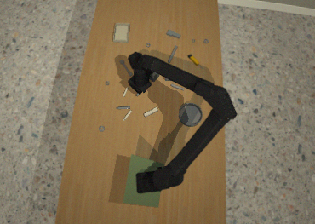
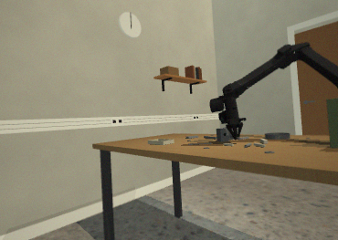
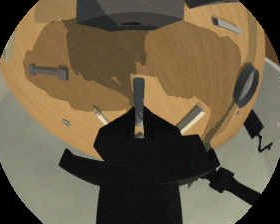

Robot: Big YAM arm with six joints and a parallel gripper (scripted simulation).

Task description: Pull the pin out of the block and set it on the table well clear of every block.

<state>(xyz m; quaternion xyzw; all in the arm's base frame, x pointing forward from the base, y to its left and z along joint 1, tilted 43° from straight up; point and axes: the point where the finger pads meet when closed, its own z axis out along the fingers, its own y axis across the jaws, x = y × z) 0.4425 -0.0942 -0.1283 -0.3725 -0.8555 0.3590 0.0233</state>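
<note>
My hand is 110 mm past the white stick, 50 mm to the left of it and 20 mm above it. Also, from my hand: shallow tray 410 mm ahead, 90 mm to the left, 20 mm below; round dish 140 mm behind, 260 mm to the right, 10 mm below; slim grey pin 10 mm ahead, 10 mm to the right.
</note>
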